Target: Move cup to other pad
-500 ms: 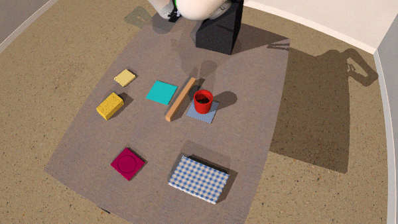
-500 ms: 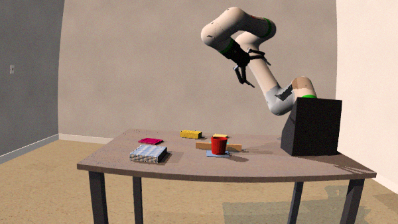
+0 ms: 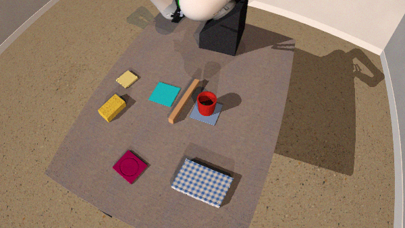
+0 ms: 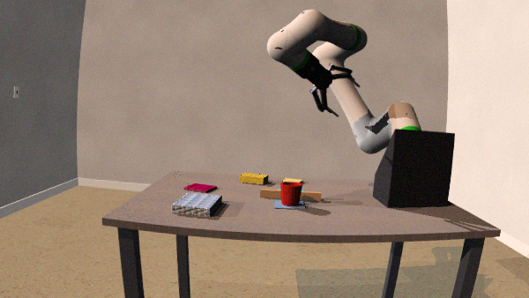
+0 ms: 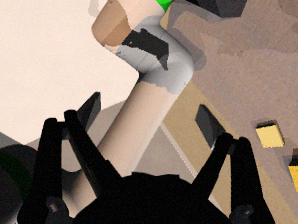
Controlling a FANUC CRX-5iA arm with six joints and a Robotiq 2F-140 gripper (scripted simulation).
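The red cup lies 22 cm ahead of my hand, 20 cm to the left of it and 35 cm below it. Round my hand: wooden rail 21 cm ahead, 10 cm to the left, 37 cm below.
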